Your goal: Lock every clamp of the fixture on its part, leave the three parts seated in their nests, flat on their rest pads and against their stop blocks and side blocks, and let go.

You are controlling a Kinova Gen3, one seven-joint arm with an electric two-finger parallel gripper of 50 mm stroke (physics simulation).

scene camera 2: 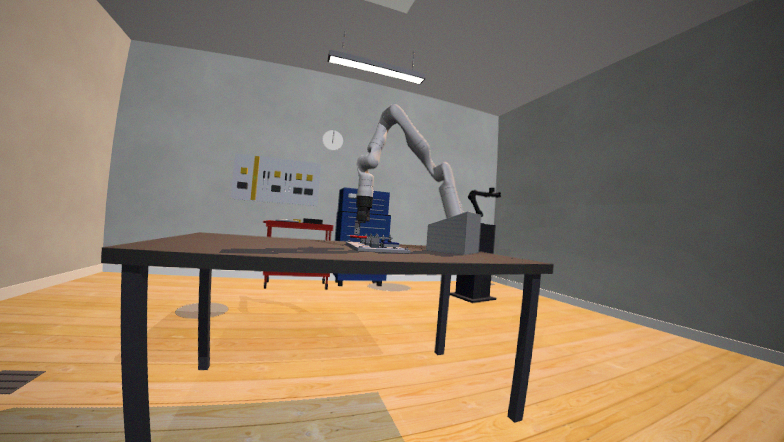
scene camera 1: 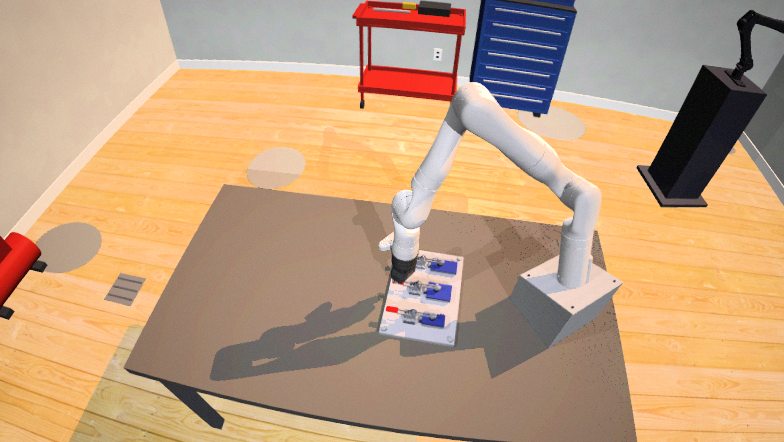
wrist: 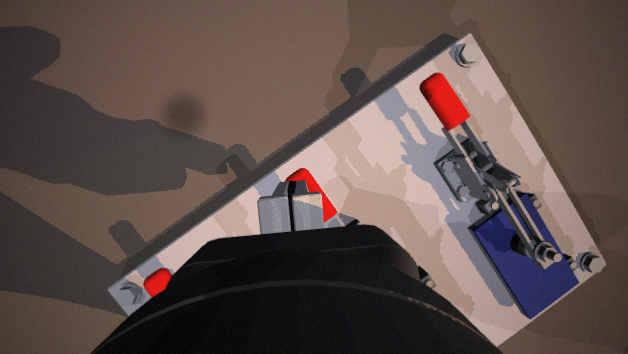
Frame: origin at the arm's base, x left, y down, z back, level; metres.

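Seen in the pictures: gripper, between the fingertips: point(scene camera 2: 356, 234) point(scene camera 1: 395, 281) point(wrist: 294, 198); arm's base, origin of its link: point(scene camera 2: 455, 219) point(scene camera 1: 571, 278).
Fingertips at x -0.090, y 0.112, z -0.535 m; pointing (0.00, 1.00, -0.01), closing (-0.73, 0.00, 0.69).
Pixels of each thing's top centre, then the offset from my fingertips to it. "spot": a spot on its surface instead. Level surfaces: height alone.
- light fixture plate, centre of its top: point(wrist: 372, 279) point(scene camera 1: 424, 292) point(scene camera 2: 375, 245) dx +0.014, dy +0.049, dz +0.095 m
- middle part, centre of its top: point(scene camera 1: 439, 291) dx +0.024, dy +0.028, dz +0.141 m
- far part, centre of its top: point(wrist: 528, 257) point(scene camera 1: 444, 265) dx -0.082, dy +0.033, dz +0.171 m
- far clamp's red handle, centre of its top: point(wrist: 449, 102) dx -0.113, dy +0.012, dz +0.035 m
- middle red handle, a spot on its surface: point(wrist: 313, 186) spot: dx -0.013, dy +0.008, dz +0.005 m
- brown table, height of its surface: dy +0.064 m
The light fixture plate point(scene camera 1: 414, 334) point(wrist: 395, 215) carries three toggle clamps and three blue parts. The near part point(scene camera 1: 433, 320), the middle part point(scene camera 1: 445, 292) and the far part point(scene camera 1: 450, 268) point(wrist: 530, 292) lie under their clamp arms. The far clamp's red handle point(wrist: 447, 102) points outward, and its spindle is over the part. The near red handle point(scene camera 1: 391, 309) point(wrist: 157, 281) also points outward. My gripper point(scene camera 2: 356, 231) point(wrist: 294, 198) is shut and empty, at the middle red handle point(wrist: 313, 186); contact is unclear. The middle and near clamp bodies are hidden in the wrist view; exact seating cannot be told.
The plate lies on the brown table point(scene camera 1: 263, 263) point(scene camera 2: 181, 244), with the arm's grey base block point(scene camera 1: 568, 301) point(scene camera 2: 454, 235) to its right. Bolt heads point(wrist: 466, 55) stand at the plate's corners. A red cart point(scene camera 1: 409, 82) and a blue cabinet point(scene camera 1: 521, 57) stand beyond the table.
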